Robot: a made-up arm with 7 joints.
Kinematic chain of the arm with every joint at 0, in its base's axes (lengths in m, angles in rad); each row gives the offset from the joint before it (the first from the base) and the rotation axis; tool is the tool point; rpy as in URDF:
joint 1: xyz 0 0 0 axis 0.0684 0.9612 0.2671
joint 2: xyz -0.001 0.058 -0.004 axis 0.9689 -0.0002 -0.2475
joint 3: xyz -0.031 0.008 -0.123 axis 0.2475 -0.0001 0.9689
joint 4: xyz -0.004 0 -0.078 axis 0.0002 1 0
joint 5: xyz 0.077 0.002 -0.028 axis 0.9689 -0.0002 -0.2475
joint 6: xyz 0.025 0 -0.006 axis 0.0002 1 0
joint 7: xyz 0.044 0 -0.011 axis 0.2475 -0.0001 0.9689
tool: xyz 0 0 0 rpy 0 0.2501 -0.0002
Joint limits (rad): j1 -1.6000..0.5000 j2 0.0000..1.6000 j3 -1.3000..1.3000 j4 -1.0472..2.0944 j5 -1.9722..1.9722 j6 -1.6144..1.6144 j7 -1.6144..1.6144
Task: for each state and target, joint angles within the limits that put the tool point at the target. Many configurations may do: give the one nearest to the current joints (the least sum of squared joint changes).
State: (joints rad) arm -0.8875 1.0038 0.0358 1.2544 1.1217 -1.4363 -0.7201
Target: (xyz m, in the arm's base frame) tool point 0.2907 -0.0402 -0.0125
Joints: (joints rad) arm -1.4682 0.1627 -0.1750 0.7428 1.0086 -1.5807 -0.7201
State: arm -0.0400 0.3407 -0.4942 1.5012 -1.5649 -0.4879 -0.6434
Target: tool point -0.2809 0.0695 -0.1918
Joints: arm 0.5000 0.0030 -0.0139 2.0944 -1.8880 -0.4754 -0.6434
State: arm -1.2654 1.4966 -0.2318 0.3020 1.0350 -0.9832 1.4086
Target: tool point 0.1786 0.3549 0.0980
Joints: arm -1.4007 1.5320 -0.1689 1.2374 1.1210 -0.2969 1.4086
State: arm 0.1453 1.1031 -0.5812 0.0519 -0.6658 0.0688 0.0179
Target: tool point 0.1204 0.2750 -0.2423
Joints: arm -0.2923 0.9056 -0.5287 0.8487 -0.6348 0.1703 0.0179
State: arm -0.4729 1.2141 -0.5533 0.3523 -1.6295 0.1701 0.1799
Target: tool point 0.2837 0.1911 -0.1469
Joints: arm -0.8862 0.8215 -0.5671 0.7398 -1.6144 0.1227 0.1799
